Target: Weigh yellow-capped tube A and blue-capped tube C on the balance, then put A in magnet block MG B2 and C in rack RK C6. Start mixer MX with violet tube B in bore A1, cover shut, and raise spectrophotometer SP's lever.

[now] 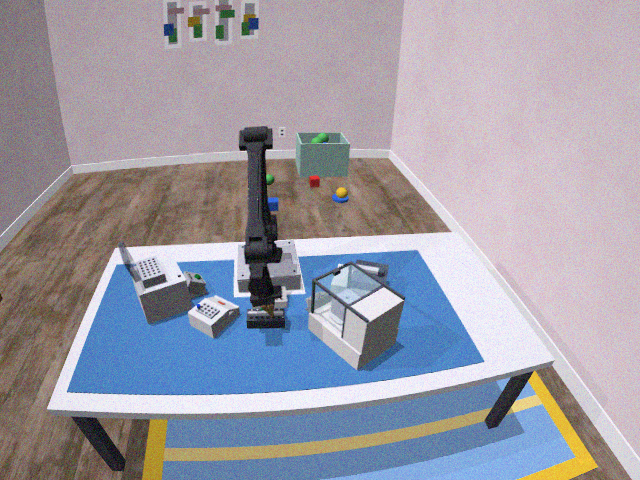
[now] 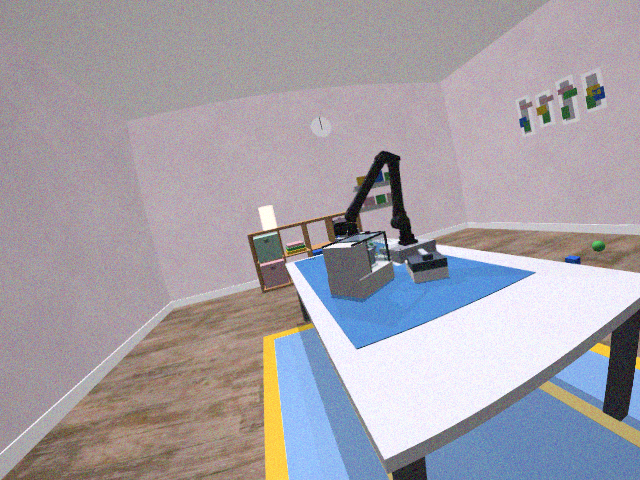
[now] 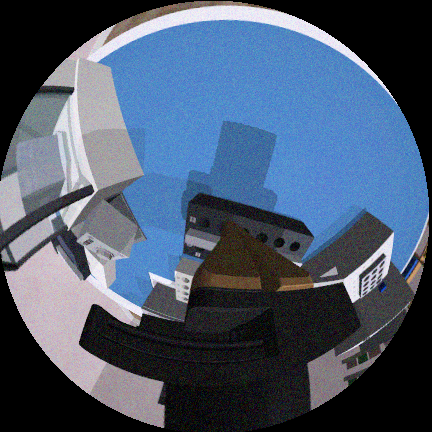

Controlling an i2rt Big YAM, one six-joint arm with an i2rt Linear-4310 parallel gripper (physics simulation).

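Where they show: gripper, fingertip midpoint: (image 1: 272, 316) (image 3: 227, 226); arm's base at its link origin: (image 2: 407, 243).
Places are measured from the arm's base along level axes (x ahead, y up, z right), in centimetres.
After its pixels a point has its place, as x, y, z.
Observation:
My gripper (image 1: 267, 310) @[32.7, -2.0, -6.7] (image 3: 227, 226) @[32.7, -2.0, -6.7] is shut, its brown fingers pressed together with nothing between them. It hangs just above the dark magnet block (image 1: 266, 323) @[33.7, -4.3, -4.6] (image 3: 257, 223) @[33.5, -3.1, -4.2], which has a row of round bores on top. A pale tube rack (image 3: 181, 278) @[20.7, -3.9, -9.2] lies right behind the block, mostly hidden by the gripper. The glass-walled balance (image 1: 370, 314) @[46.0, 13.7, -36.5] (image 2: 352, 263) @[39.9, 7.4, -46.4] (image 3: 100, 132) @[37.4, -1.9, -23.1] stands to the right of it. The grey mixer (image 1: 161, 290) @[33.5, 5.8, 32.2], its cover tilted up, stands at the far left. A white keypad unit (image 1: 213, 314) @[36.6, 0.3, 12.8] (image 3: 372, 268) @[35.8, 0.2, 12.2] sits beside it.
The arm's base plate (image 1: 290, 269) @[8.2, 0.3, -10.4] sits behind the gripper. A small grey box with a green button (image 1: 195, 281) @[20.2, 0.5, 24.1] is next to the mixer. On the floor beyond the table are a green bin (image 1: 322, 154), scattered toys and a wooden shelf (image 2: 304, 238).

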